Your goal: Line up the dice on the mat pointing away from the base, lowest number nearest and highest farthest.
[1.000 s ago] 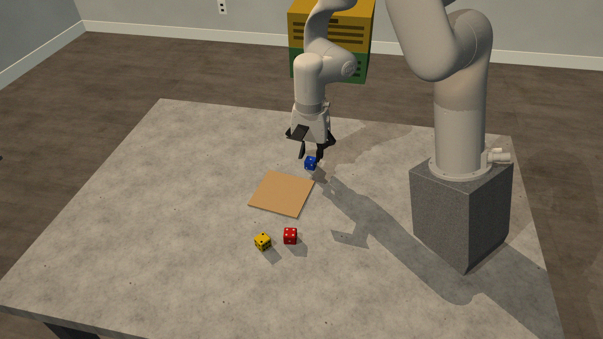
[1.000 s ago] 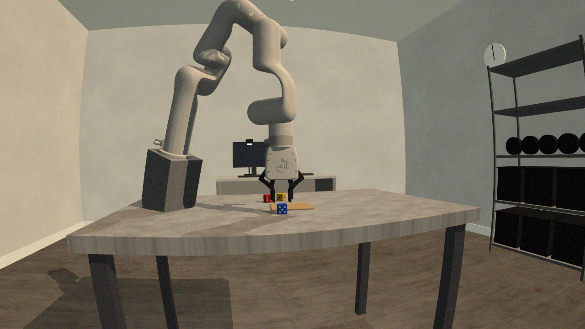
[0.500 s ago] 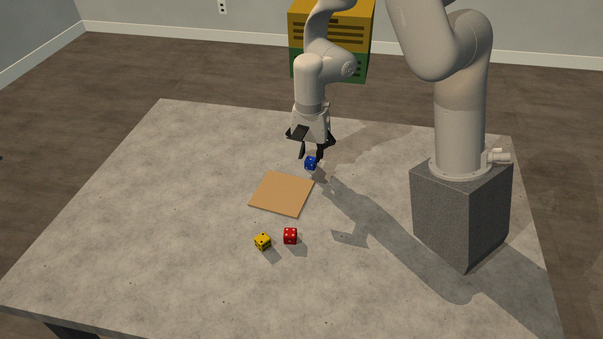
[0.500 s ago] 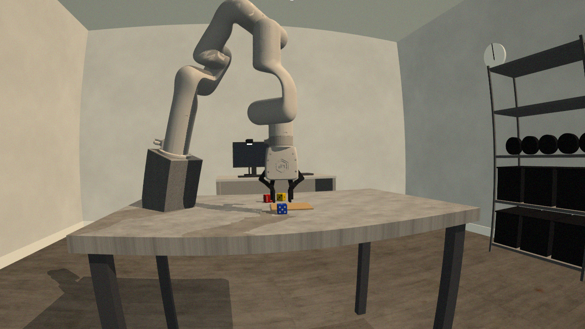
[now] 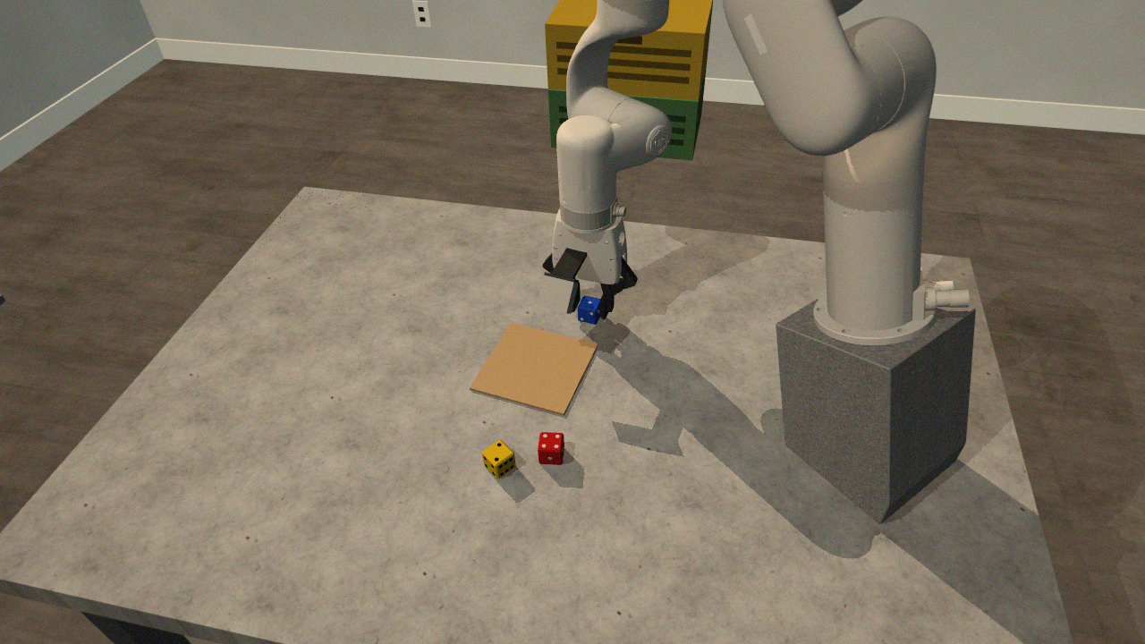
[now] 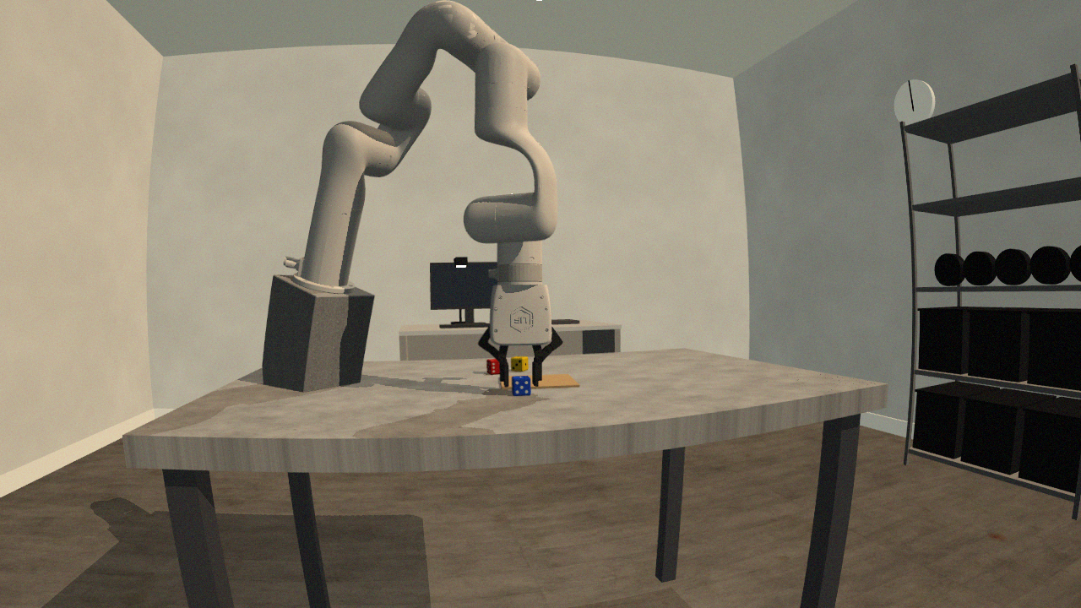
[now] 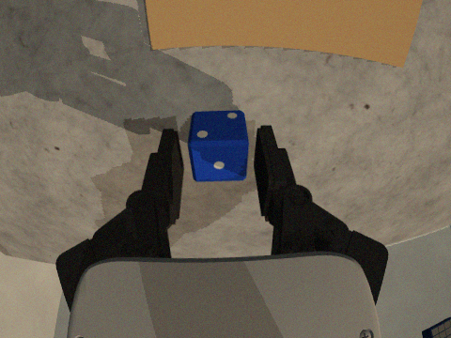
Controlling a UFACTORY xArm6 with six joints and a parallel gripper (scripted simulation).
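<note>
My hand is 20 mm above the blue die. From my hand the other things lie so: red die 260 mm to the left, 20 mm below, 10 mm behind; yellow die 290 mm to the left, 40 mm ahead, 20 mm below; mat 120 mm to the left, 50 mm ahead, 30 mm below.
</note>
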